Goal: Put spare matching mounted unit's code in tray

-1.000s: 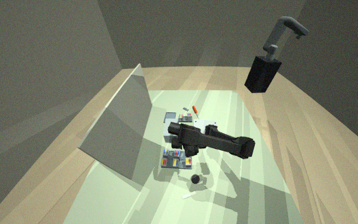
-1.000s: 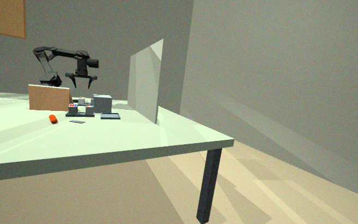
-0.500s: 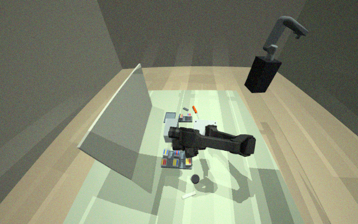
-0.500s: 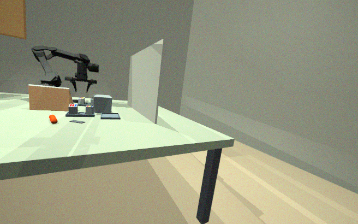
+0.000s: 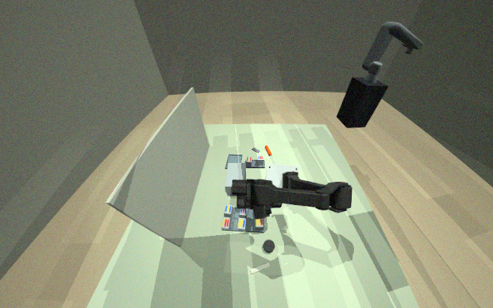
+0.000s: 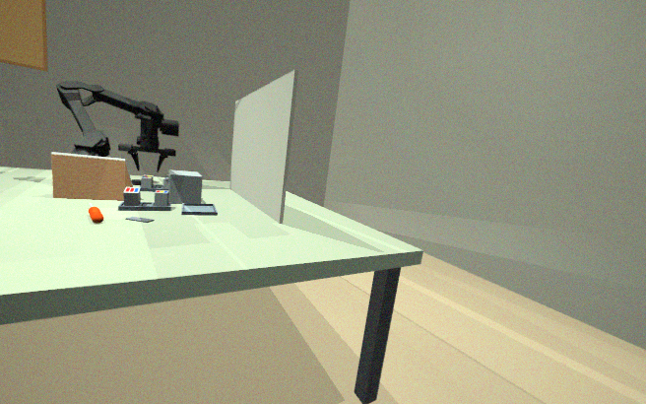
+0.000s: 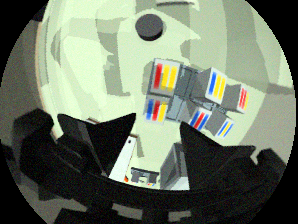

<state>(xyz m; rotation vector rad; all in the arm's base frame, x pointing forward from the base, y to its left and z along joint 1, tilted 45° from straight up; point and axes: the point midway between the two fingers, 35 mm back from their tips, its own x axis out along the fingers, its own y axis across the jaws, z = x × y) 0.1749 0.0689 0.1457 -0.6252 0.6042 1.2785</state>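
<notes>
Right now the flat dark tray is 120 mm ahead of my gripper tip, 370 mm to the right of it and 70 mm below it. From my gripper tip the other things lie so: grey mounted unit: 110 mm ahead, 190 mm to the right, 30 mm below; then tall grey upright panel: 350 mm ahead, 210 mm to the right, 150 mm above.
</notes>
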